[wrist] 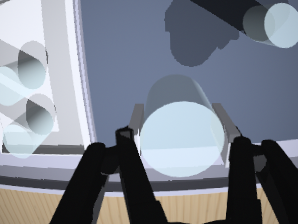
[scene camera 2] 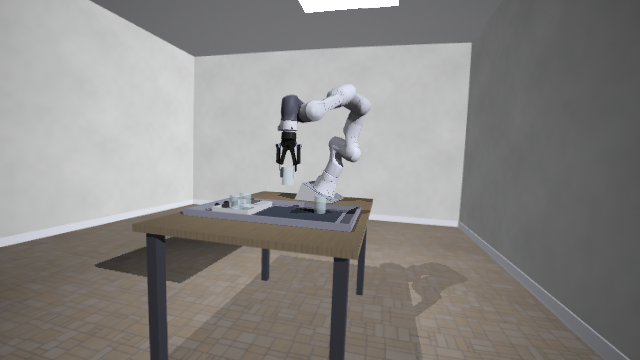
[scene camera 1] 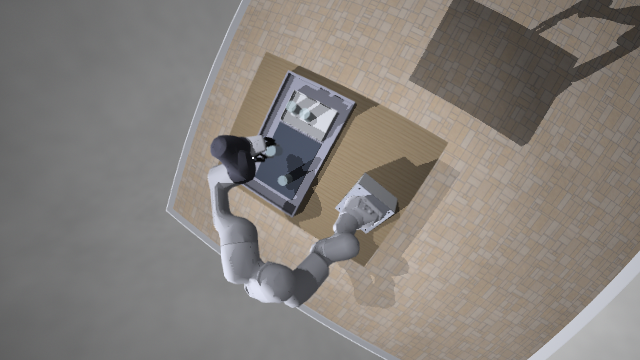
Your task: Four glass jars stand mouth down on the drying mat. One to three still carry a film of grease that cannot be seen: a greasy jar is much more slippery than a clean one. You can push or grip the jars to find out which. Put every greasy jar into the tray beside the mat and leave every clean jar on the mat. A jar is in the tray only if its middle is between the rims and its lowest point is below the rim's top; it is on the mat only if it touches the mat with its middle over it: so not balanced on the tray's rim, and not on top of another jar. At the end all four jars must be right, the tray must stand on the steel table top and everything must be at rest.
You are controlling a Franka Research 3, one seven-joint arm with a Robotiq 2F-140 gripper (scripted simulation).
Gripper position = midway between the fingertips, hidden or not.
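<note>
White tray [scene camera 1: 323, 115], visible. Dark drying mat [wrist: 125, 55], likewise. Gripper [wrist: 178, 117], in sight.
</note>
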